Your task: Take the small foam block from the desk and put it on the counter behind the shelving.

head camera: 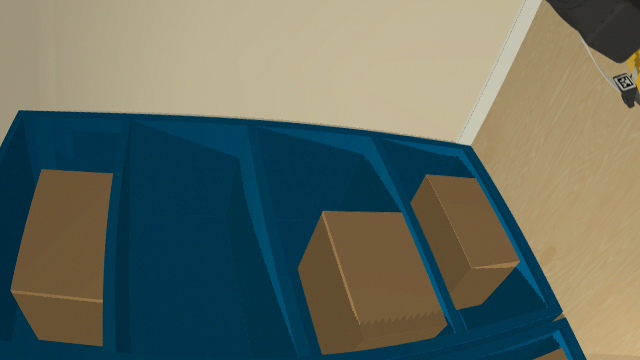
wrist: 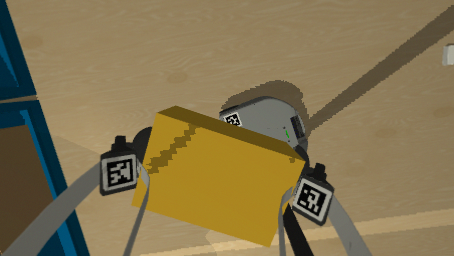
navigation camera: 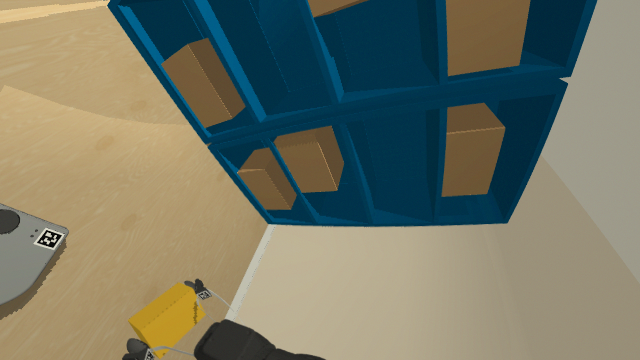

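Pixels of known places: gripper, fingertip midpoint: (navigation camera: 161,312); robot's base, link origin: (navigation camera: 3,220).
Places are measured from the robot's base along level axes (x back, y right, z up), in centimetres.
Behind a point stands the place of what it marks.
Note:
The yellow foam block (head camera: 635,64) @(x -0.5, y 25.2, z 92.0 cm) (navigation camera: 172,322) @(x 2.2, y 21.8, z 92.0 cm) (wrist: 225,187) is held between the two fingertips of my gripper (navigation camera: 167,317) @(x 2.2, y 22.7, z 86.8 cm) (wrist: 220,153) @(x 2.2, y 22.7, z 86.8 cm), which is shut on it. The block is tilted in the wrist view and hangs above the floor. In the head camera view, a small part of it shows at the right edge, beside one dark fingertip. The blue shelving (head camera: 123,240) (navigation camera: 441,40) (wrist: 42,145) stands near the gripper, with a gap between them in the navigation view. The desk and the counter cannot be made out in these views.
Brown boxes (head camera: 395,270) (navigation camera: 475,160) (wrist: 25,185) sit in several shelving compartments. A beige wall (head camera: 250,60) @(x -41.3, y 141.3, z 102.7 cm) (navigation camera: 390,280) @(x -24.4, y 137.7, z 112.9 cm) lies beyond the shelving. My grey base (navigation camera: 30,260) @(x 8.1, y 12.2, z 16.0 cm) (wrist: 265,115) is on the wooden floor (head camera: 565,175) @(x -43.7, y 86.3, z 0.0 cm) (navigation camera: 115,175) @(x -34.3, y 21.0, z 0.0 cm) (wrist: 125,45). A small white object (wrist: 449,55) shows at the wrist view's right edge.

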